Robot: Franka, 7 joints.
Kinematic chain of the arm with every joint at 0, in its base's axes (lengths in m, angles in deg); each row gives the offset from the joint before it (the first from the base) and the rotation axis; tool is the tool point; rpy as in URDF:
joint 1: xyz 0 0 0.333 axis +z
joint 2: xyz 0 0 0 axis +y
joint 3: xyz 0 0 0.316 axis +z
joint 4: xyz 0.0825 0 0 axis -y
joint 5: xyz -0.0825 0 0.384 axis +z
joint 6: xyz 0 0 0 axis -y
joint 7: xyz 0.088 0 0 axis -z
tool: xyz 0 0 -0.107 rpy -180 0 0
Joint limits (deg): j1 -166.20..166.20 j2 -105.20..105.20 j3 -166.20..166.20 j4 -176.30..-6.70 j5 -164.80..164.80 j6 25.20..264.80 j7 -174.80..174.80
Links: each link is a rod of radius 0.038 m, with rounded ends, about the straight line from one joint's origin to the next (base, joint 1, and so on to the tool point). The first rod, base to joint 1, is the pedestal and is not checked.
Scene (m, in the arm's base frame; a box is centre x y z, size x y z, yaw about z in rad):
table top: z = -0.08
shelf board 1: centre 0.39 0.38 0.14 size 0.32 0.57 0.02 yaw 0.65
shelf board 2: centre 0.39 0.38 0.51 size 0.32 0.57 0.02 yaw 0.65
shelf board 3: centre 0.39 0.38 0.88 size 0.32 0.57 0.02 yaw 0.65
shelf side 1: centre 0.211 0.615 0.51 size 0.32 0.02 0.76 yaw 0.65
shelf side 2: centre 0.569 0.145 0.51 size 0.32 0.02 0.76 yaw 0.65
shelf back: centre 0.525 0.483 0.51 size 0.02 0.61 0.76 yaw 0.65
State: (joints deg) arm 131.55 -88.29 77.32 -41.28 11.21 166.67 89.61
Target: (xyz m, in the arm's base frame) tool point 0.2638 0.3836 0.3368
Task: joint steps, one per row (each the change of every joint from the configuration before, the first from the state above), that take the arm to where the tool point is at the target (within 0.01 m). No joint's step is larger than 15 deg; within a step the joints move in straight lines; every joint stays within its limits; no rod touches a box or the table.
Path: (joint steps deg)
1: -13.09 0.06 0.93 -14.01 -0.13 -4.80 0.00
2: -13.08 0.05 0.93 -14.01 -0.13 -4.81 0.00
3: -13.09 0.06 0.93 -14.01 -0.14 -4.80 0.00
4: -13.09 0.05 0.93 -14.01 -0.13 -4.81 0.00
5: -13.08 0.06 0.93 -14.01 -0.13 -4.80 0.00
6: -13.09 0.05 0.93 -14.01 -0.13 -4.80 0.00
7: -13.09 0.06 0.93 -14.01 -0.14 -4.81 0.00
8: -13.08 0.05 0.93 -14.01 -0.13 -4.80 0.00
9: -13.09 0.06 0.94 -14.01 -0.13 -4.81 0.00
10: -13.85 1.45 1.09 7.74 0.40 6.97 0.00
11: -13.85 1.46 1.09 7.74 0.41 6.98 0.00
12: -13.85 1.45 1.10 7.73 0.40 6.97 0.00

